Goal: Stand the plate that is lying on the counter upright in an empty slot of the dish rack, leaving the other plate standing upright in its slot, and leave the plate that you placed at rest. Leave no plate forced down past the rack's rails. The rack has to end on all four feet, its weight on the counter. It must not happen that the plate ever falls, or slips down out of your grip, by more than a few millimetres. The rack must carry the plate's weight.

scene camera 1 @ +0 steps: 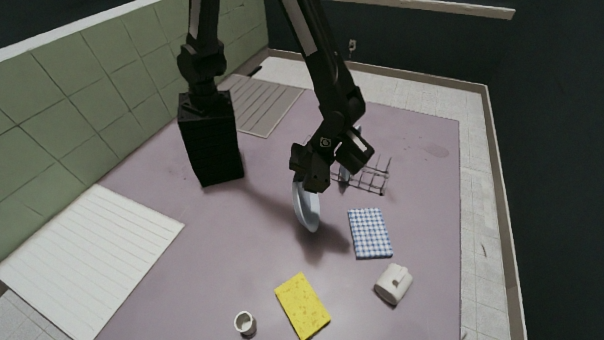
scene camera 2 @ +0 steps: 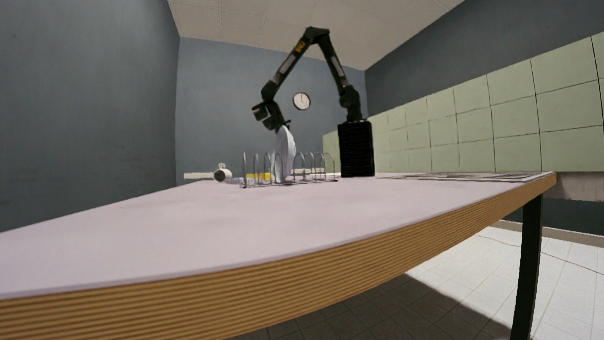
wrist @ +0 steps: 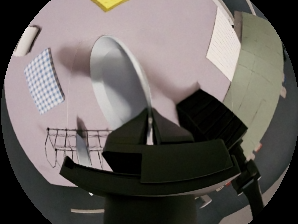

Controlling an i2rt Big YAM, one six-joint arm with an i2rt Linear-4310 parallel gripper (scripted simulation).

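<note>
Looking at the pictures, I find a white mug in them, and a white ribbed mat as well. My gripper is there too.
</note>
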